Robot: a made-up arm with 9 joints. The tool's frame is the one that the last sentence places. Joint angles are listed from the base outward.
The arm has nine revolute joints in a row. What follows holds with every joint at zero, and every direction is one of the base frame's.
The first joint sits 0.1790 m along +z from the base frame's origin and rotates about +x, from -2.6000 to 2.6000 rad.
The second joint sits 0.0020 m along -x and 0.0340 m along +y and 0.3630 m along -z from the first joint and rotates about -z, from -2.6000 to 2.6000 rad.
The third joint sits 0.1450 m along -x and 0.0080 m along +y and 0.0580 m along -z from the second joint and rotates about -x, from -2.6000 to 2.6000 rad.
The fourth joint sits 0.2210 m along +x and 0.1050 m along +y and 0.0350 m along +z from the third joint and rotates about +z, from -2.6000 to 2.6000 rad.
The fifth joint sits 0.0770 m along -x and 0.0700 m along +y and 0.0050 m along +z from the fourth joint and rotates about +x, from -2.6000 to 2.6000 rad.
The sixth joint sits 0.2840 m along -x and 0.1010 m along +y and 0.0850 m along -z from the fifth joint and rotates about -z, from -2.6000 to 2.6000 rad.
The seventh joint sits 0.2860 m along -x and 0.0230 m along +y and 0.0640 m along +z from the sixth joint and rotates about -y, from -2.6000 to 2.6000 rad.
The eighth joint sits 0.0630 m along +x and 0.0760 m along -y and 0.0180 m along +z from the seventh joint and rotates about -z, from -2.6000 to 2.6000 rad.
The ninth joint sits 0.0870 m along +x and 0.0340 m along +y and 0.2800 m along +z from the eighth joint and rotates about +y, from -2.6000 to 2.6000 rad.
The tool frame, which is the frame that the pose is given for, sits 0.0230 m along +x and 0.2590 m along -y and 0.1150 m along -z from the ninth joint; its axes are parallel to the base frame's.
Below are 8 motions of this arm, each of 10 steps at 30 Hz.
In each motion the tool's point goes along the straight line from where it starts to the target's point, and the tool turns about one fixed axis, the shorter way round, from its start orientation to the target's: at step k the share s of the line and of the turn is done. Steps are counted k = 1, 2, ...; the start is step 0. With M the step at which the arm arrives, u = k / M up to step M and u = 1 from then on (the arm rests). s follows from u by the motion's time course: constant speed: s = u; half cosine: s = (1 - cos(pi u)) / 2; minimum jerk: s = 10 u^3 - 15 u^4 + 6 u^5.
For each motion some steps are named. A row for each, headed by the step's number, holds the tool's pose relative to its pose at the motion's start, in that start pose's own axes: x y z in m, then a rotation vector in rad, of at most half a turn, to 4 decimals.
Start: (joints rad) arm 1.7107 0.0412 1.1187 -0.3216 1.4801 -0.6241 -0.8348 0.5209 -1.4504
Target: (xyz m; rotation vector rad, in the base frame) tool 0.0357 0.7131 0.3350 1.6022 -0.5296 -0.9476
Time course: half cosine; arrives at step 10
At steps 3, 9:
3: -0.0161 0.0151 -0.0337 -0.0119 0.0253 -0.0549
9: -0.0760 0.0715 -0.1595 -0.0565 0.1198 -0.2600

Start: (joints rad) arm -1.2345 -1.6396 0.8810 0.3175 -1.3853 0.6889 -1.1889 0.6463 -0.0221
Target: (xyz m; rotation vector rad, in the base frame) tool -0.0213 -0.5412 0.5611 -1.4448 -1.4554 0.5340
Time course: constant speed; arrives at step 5
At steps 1, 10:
1: -0.0072 0.0022 -0.0060 0.0103 0.0251 -0.0180
10: -0.0358 0.0109 -0.0302 0.0516 0.1255 -0.0901

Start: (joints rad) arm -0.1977 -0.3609 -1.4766 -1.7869 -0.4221 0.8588 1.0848 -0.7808 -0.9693
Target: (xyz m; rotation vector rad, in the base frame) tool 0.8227 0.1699 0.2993 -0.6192 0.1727 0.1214
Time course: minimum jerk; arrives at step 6
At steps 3, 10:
3: 0.0358 0.0451 -0.0118 0.0320 -0.0033 0.0911
10: 0.0715 0.0901 -0.0236 0.0641 -0.0066 0.1823

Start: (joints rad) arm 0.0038 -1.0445 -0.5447 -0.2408 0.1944 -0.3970 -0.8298 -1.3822 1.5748
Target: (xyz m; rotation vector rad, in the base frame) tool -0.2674 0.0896 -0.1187 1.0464 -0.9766 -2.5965
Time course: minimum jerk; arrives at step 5
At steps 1, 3, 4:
1: 0.0003 -0.0022 0.0009 0.0064 -0.0046 0.0009
3: 0.0038 -0.0256 0.0103 0.0758 -0.0540 0.0110
4: 0.0052 -0.0353 0.0143 0.1047 -0.0745 0.0152

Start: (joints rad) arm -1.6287 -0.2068 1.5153 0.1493 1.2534 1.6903 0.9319 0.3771 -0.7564
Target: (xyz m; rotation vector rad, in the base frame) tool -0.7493 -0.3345 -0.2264 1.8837 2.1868 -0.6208
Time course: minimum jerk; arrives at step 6
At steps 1, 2, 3, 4, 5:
1: 0.0022 -0.0016 -0.0047 0.0087 0.0013 0.0010
2: 0.0129 -0.0095 -0.0277 0.0515 0.0076 0.0058
3: 0.0308 -0.0227 -0.0660 0.1228 0.0181 0.0139
4: 0.0487 -0.0358 -0.1043 0.1940 0.0285 0.0219
5: 0.0595 -0.0437 -0.1273 0.2369 0.0348 0.0268

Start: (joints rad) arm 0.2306 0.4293 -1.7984 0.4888 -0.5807 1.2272 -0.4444 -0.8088 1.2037
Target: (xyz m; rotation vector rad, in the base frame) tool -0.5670 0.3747 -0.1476 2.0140 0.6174 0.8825
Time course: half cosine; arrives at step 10
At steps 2, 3, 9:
2: 0.0045 0.0078 -0.0148 0.0308 0.0061 0.0150
3: 0.0097 0.0167 -0.0320 0.0664 0.0131 0.0324
9: 0.0460 0.0792 -0.1514 0.3143 0.0621 0.1534

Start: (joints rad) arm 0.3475 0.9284 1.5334 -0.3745 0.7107 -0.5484 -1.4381 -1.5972 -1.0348
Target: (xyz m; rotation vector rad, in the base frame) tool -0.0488 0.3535 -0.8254 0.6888 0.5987 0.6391
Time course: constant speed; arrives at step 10
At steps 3, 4, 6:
3: 0.0156 -0.0341 0.0466 -0.1590 0.1795 0.1430
4: 0.0208 -0.0454 0.0621 -0.2119 0.2393 0.1907
6: 0.0312 -0.0681 0.0932 -0.3179 0.3590 0.2861

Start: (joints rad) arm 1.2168 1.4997 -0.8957 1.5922 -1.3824 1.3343 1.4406 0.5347 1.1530
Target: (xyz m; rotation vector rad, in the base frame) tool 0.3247 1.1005 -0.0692 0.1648 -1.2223 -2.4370
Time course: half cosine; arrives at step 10
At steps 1, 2, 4, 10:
1: -0.0042 0.0066 -0.0024 -0.0003 -0.0026 -0.0063
2: -0.0163 0.0258 -0.0092 -0.0014 -0.0103 -0.0246
4: -0.0589 0.0934 -0.0332 -0.0049 -0.0373 -0.0890
10: -0.1705 0.2703 -0.0961 -0.0142 -0.1080 -0.2577

